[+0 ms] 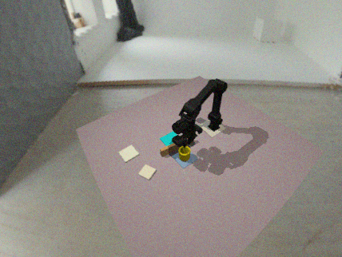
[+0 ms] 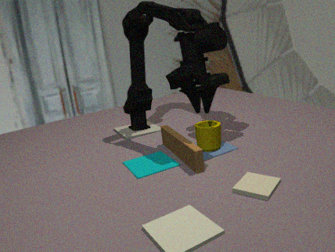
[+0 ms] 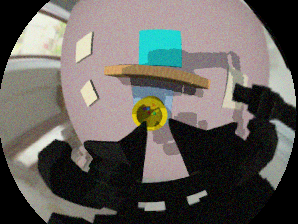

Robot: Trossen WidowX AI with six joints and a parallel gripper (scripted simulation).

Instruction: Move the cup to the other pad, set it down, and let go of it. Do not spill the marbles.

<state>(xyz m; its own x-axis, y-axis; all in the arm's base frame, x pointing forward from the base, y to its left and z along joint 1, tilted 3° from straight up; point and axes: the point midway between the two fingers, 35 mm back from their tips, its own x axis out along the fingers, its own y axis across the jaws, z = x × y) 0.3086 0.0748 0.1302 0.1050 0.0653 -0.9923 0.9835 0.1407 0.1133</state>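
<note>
My gripper tip is now 10 mm short of the yellow cup and 70 mm above it. From my gripper tip the other things lie so: wooden bar 10 mm ahead, 80 mm to the right, 80 mm below; then teal pad 170 mm to the right, 110 mm below.
</note>
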